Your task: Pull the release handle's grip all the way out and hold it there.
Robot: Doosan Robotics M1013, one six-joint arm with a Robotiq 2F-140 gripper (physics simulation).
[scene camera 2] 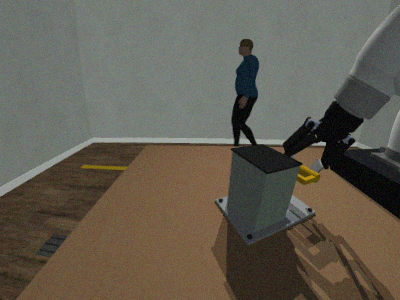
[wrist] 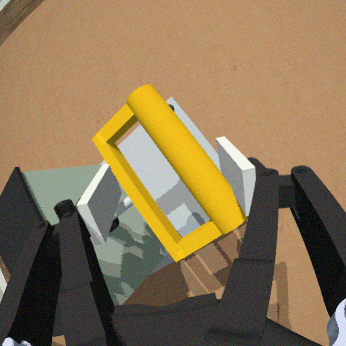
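Note:
The release handle's yellow grip (scene camera 2: 312,179) (wrist: 176,145), a rectangular loop with one thick round bar, stands out from the side of a pale green housing (scene camera 2: 260,195) (wrist: 60,182). A thin pale rod (wrist: 125,201) shows partly beside the loop in the wrist view. My gripper (scene camera 2: 305,162) (wrist: 166,166) is shut on the grip: one pale pad is at the loop's inner bar and the other at the round bar, with the grip slanted between them. In the scene view the housing hides one fingertip.
The housing has a dark top and stands on a grey base plate (scene camera 2: 299,204) (wrist: 194,132) with dark bolts, on a brown table (scene camera 2: 150,225) (wrist: 280,65). A person (scene camera 2: 246,80) in a blue top stands beyond the table's far edge. A dark block (scene camera 2: 370,167) is under the arm's base.

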